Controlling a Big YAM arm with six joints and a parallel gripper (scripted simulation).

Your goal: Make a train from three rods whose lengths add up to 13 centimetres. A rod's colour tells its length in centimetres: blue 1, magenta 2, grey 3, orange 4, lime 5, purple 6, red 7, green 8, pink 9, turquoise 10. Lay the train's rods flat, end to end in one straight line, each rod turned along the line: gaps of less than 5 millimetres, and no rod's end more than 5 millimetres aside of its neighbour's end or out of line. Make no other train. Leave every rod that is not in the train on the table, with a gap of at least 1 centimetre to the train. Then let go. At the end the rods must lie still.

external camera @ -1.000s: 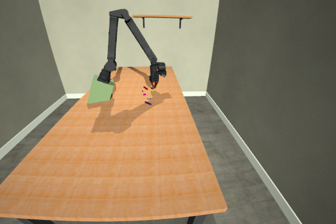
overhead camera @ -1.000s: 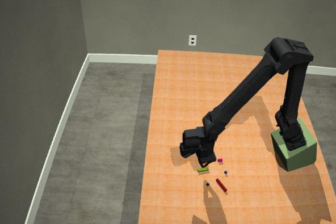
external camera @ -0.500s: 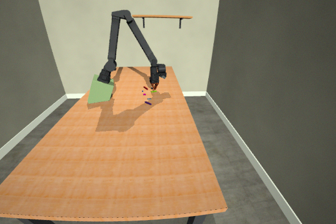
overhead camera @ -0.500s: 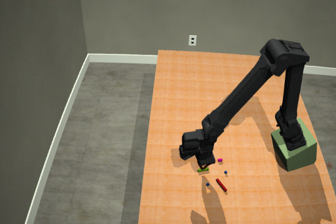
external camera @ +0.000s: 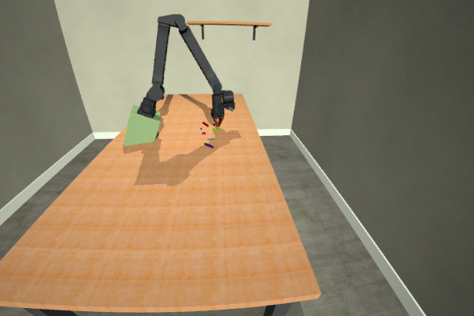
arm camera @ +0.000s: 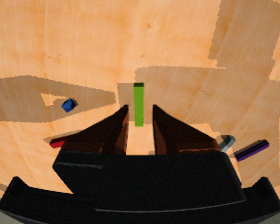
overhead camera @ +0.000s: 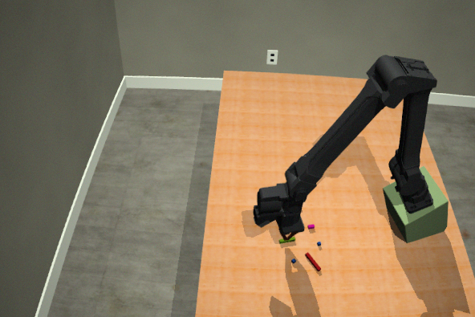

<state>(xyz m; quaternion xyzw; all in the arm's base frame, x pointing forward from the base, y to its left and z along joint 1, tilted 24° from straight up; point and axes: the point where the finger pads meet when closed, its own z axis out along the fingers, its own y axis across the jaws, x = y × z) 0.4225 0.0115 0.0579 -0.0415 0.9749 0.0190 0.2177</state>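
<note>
Now: hand 10 mm past the lime rod and 30 mm above it. Also, from my hand: magenta rod 90 mm behind, 40 mm to the right, 30 mm below; then red rod 70 mm behind, 90 mm to the left, 30 mm below; then grey rod 60 mm behind, 130 mm to the right, 30 mm below.
</note>
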